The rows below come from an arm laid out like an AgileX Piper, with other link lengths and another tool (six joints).
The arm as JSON. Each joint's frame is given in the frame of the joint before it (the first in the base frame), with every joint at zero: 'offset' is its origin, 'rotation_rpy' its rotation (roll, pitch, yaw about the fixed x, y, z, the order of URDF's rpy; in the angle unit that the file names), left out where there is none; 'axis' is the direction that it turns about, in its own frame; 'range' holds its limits. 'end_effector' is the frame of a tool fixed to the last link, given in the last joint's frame.
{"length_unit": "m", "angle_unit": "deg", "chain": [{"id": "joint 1", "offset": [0.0, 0.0, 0.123], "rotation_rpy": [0.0, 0.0, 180.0], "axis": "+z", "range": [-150.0, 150.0]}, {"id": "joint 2", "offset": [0.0, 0.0, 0.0], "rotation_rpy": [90.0, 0.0, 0.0], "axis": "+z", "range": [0.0, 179.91]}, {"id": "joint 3", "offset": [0.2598, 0.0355, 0.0], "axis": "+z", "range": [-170.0, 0.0]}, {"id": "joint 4", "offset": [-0.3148, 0.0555, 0.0], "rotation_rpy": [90.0, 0.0, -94.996], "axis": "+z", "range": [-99.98, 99.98]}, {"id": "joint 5", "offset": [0.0, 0.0, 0.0], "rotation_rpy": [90.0, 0.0, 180.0], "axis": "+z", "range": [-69.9, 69.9]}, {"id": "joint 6", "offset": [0.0, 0.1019, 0.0], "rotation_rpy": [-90.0, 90.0, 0.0], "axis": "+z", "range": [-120.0, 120.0]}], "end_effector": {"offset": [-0.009, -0.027, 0.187], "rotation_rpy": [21.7, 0.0, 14.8]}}
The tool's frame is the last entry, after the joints.
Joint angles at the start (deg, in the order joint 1, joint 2, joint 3, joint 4, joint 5, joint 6):
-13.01, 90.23, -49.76, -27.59, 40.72, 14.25
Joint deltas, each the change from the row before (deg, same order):
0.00, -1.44, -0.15, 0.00, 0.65, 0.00
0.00, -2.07, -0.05, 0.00, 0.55, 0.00
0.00, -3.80, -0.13, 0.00, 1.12, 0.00
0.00, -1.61, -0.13, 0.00, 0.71, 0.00
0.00, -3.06, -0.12, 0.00, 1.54, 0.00
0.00, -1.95, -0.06, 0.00, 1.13, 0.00
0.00, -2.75, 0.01, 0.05, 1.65, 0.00
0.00, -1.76, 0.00, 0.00, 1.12, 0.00
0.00, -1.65, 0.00, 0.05, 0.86, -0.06
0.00, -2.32, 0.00, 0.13, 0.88, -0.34
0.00, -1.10, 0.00, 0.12, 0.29, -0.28
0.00, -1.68, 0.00, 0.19, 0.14, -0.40
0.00, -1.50, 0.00, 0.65, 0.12, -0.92
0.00, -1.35, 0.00, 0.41, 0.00, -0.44
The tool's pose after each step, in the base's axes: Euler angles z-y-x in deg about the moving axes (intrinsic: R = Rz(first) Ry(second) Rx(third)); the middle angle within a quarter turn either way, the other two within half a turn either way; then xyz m. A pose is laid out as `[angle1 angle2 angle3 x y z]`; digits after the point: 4 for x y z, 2 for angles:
[-116.18 -14.30 -137.30 0.3930 -0.1696 -0.0278]
[-116.80 -14.05 -135.63 0.3958 -0.1713 -0.0130]
[-117.97 -13.57 -132.63 0.3992 -0.1742 0.0144]
[-118.53 -13.42 -131.49 0.3995 -0.1756 0.0262]
[-119.61 -13.20 -129.61 0.3976 -0.1781 0.0471]
[-120.33 -13.10 -128.57 0.3950 -0.1796 0.0599]
[-121.36 -12.90 -127.25 0.3900 -0.1812 0.0767]
[-122.04 -12.80 -126.46 0.3861 -0.1823 0.0872]
[-122.57 -12.60 -125.59 0.3831 -0.1829 0.0972]
[-123.02 -12.23 -124.18 0.3799 -0.1831 0.1116]
[-123.10 -12.02 -123.45 0.3788 -0.1828 0.1186]
[-123.16 -11.55 -122.09 0.3783 -0.1821 0.1299]
[-122.78 -11.03 -121.12 0.3778 -0.1796 0.1390]
[-122.70 -10.46 -120.03 0.3776 -0.1780 0.1479]

